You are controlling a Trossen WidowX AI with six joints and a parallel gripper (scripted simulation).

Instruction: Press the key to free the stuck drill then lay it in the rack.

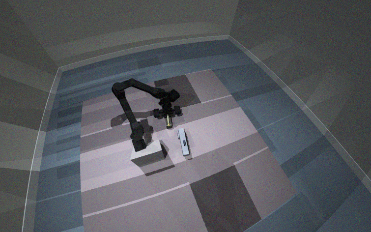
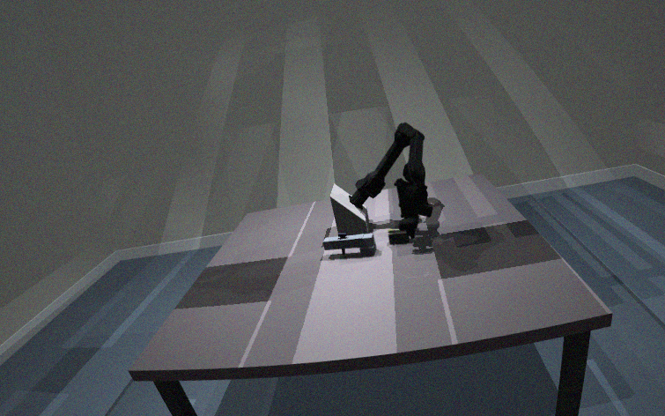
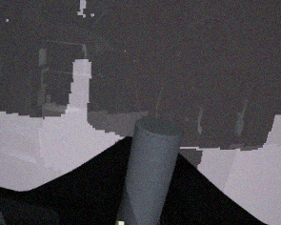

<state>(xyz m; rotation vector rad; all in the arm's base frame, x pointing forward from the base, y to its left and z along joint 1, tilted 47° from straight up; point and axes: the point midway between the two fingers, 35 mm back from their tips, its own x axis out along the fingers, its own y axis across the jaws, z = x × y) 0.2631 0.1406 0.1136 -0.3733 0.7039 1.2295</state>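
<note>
Now: the yellowish key 4 cm to the right of my gripper tip, 3 cm above it and 1 cm behind it. Round my gripper tip: grey bar 23 cm to the right, 3 cm above, 1 cm ahead; rack 5 cm to the right, 2 cm behind, 1 cm above; small dark piece 26 cm to the right, 4 cm above.
</note>
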